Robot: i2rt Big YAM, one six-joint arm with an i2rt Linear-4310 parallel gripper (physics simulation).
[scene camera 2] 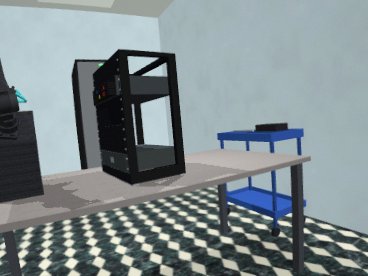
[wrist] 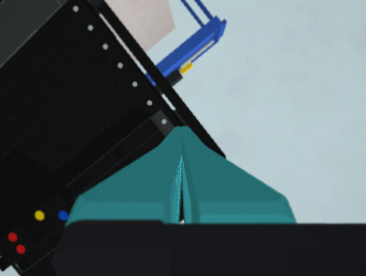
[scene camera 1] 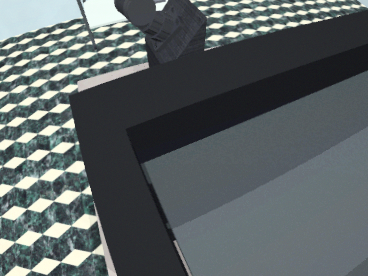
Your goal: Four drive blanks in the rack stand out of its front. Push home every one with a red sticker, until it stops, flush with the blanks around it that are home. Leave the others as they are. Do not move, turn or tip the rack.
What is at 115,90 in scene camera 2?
A black rack.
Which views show the black rack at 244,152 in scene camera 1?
Scene camera 2, the wrist view and scene camera 1: all of them.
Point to a black rack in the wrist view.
At 84,110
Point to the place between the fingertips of my gripper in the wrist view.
At 181,137
